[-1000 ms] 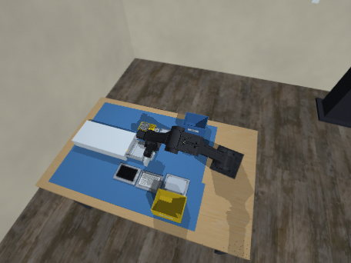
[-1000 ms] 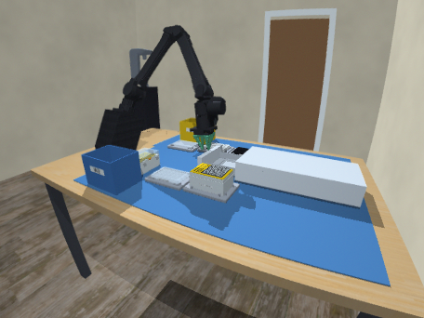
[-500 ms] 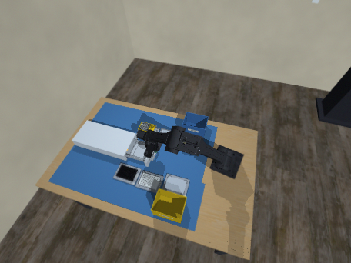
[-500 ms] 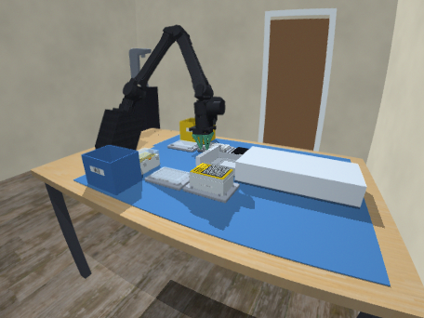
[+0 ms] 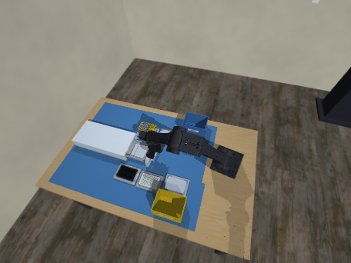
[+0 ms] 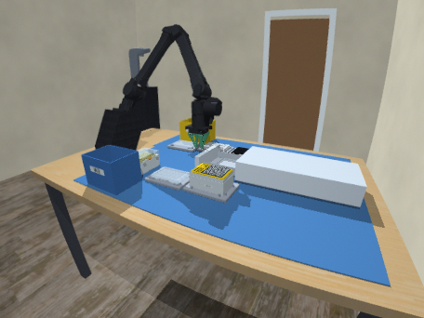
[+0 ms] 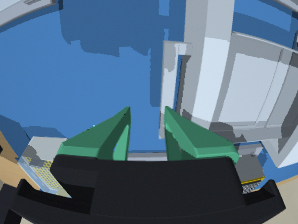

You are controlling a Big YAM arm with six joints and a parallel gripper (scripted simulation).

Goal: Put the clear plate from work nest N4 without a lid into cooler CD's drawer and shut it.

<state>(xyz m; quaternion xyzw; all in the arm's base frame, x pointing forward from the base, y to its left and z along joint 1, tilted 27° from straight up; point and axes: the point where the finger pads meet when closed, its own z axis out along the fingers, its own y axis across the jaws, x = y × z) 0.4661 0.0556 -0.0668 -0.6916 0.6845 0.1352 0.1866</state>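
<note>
Right now the clear plate is 1 cm behind my hand, 20 cm to the right of it and 6 cm below it. The rest, counted from my hand: drawer: 17 cm ahead, 5 cm below; then grey work nest: 1 cm behind, 20 cm to the right, 7 cm below; then gridded plate: 1 cm behind, 19 cm to the left, 6 cm below.
</note>
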